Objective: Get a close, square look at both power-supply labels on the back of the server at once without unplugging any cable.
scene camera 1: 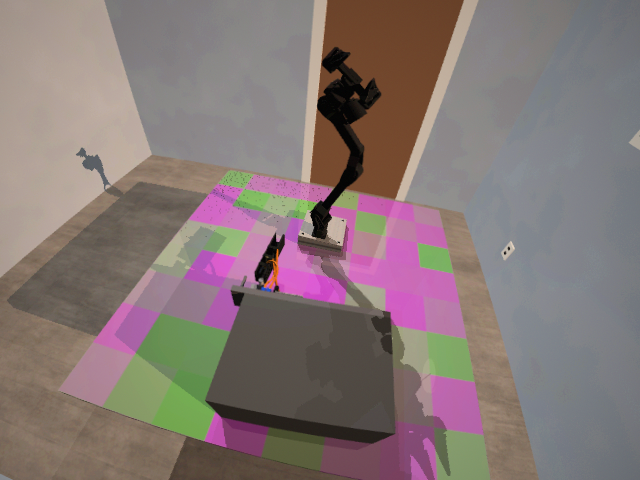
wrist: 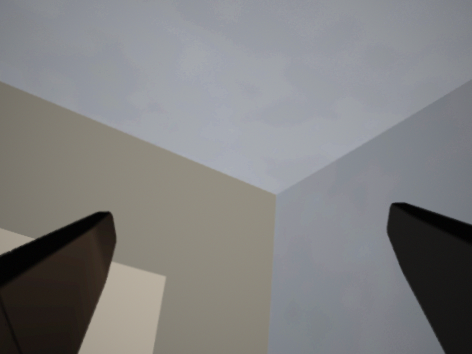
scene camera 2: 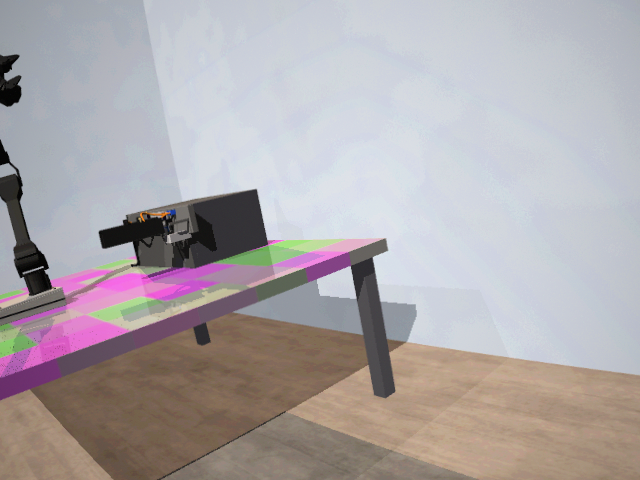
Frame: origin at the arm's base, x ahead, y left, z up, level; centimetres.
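Seen in the pictures: gripper, fingertip midpoint: (scene camera 1: 361, 66) (wrist: 252, 222) (scene camera 2: 19, 65); arm's base, origin of the base link: (scene camera 1: 319, 233) (scene camera 2: 40, 291).
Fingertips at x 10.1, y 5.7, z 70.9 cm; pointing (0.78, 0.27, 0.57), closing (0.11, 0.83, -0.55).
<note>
Offsets run from my fingertips to a thing's top centre. "*": to the spot under its first point.
The server (scene camera 1: 305, 351) (scene camera 2: 232, 222) is a dark grey box on the table, with its cabled side toward the arm's base. Orange cables @(* dy -15.6, dx +23.8, dz -59.3 cm) (scene camera 1: 275, 268) (scene camera 2: 149, 213) run at one end of that side, along a black bar-like part @(* dy -20.4, dx +21.3, dz -59.5 cm) (scene camera 1: 264, 260) (scene camera 2: 118, 235) that sticks out from it. The power-supply labels cannot be made out in any view. My gripper (scene camera 1: 361, 66) (scene camera 2: 19, 67) (wrist: 252, 222) is open and empty, raised high above the base and well away from the server. The wrist view shows walls and a ceiling between the fingers; the server does not show there.
The magenta and green table (scene camera 1: 408, 279) (scene camera 2: 281, 284) carries the arm's white base plate (scene camera 1: 338, 225) (scene camera 2: 54, 296). A thin grey cable (scene camera 2: 98, 280) lies between base and server. A brown door (scene camera 1: 398, 46) stands behind the arm. A wall socket (scene camera 1: 508, 250) is on the right wall.
</note>
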